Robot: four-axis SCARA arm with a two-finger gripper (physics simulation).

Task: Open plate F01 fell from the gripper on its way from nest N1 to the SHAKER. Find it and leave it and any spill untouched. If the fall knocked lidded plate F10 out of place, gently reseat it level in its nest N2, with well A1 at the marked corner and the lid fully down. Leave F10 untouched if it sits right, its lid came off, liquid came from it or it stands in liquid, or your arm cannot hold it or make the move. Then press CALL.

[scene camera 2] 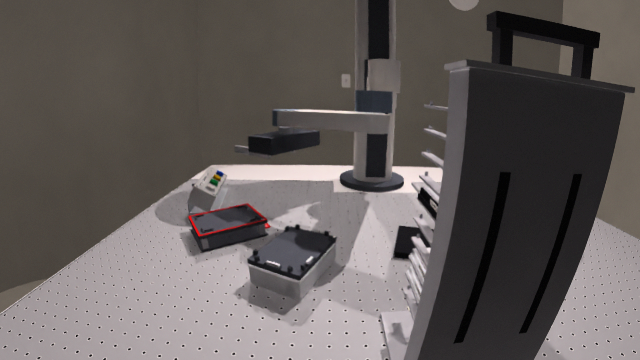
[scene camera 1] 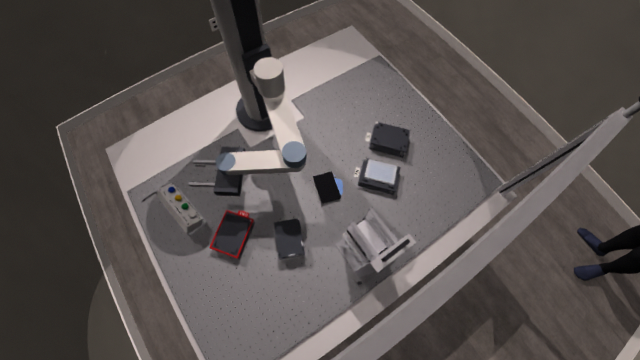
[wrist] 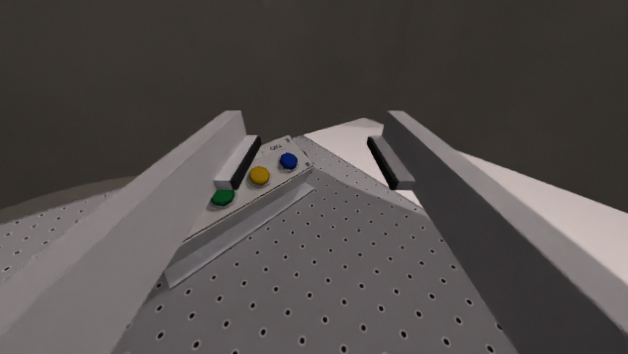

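Where they show: gripper, fingertip midpoint: [scene camera 2: 248,146] [scene camera 1: 191,173] [wrist: 314,127]; arm's base, origin of the base link: [scene camera 2: 371,181] [scene camera 1: 262,110].
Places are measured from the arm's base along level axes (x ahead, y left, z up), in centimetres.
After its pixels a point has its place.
The pale lidded plate F10 [scene camera 1: 381,172] {y 24.5, x 60.7, z 7.2 cm} lies on its dark nest N2 [scene camera 1: 378,188] {y 21.1, x 64.7, z 1.8 cm}; at this size I cannot tell whether it is fully level. A flat black rectangle [scene camera 1: 326,188] {y 2.1, x 52.3, z 2.6 cm} [scene camera 2: 405,242] {y 0.1, x 52.8, z 2.6 cm}, which looks like the fallen plate F01, lies on the table with a blue patch [scene camera 1: 339,186] {y 7.6, x 54.4, z 1.5 cm} at its right edge. The button box [scene camera 1: 181,208] {y -52.0, x 28.6, z 8.6 cm} [scene camera 2: 209,183] {y -50.6, x 33.0, z 8.7 cm} [wrist: 246,192] {y -50.9, x 25.8, z 7.0 cm} carries the blue CALL button [scene camera 1: 171,189] {y -52.8, x 18.7, z 8.2 cm} [scene camera 2: 219,174] {y -52.6, x 19.7, z 7.8 cm} [wrist: 288,161] {y -52.5, x 18.9, z 8.1 cm} at its far end. My gripper [scene camera 1: 192,173] {y -41.1, x 22.6, z 17.6 cm} [wrist: 314,127] {y -41.1, x 22.6, z 17.6 cm} is shut and empty, raised above the table; the blue button shows between its fingers in the wrist view.
The dark nest N1 [scene camera 1: 390,139] {y 38.6, x 50.3, z 6.7 cm} stands behind N2. A red-rimmed tray [scene camera 1: 212,246] {y -49.4, x 48.2, z 5.3 cm} [scene camera 2: 193,229] {y -49.2, x 49.1, z 2.3 cm} stands near the button box. The shaker [scene camera 1: 289,239] {y -22.8, x 62.8, z 6.7 cm} [scene camera 2: 292,252] {y -22.7, x 63.8, z 6.8 cm} stands beside it. A tall slotted rack [scene camera 1: 397,252] {y -0.5, x 89.1, z 35.2 cm} [scene camera 2: 505,210] {y -4.2, x 89.8, z 25.6 cm} stands at the front. A person's legs [scene camera 1: 612,252] show beyond the barrier.
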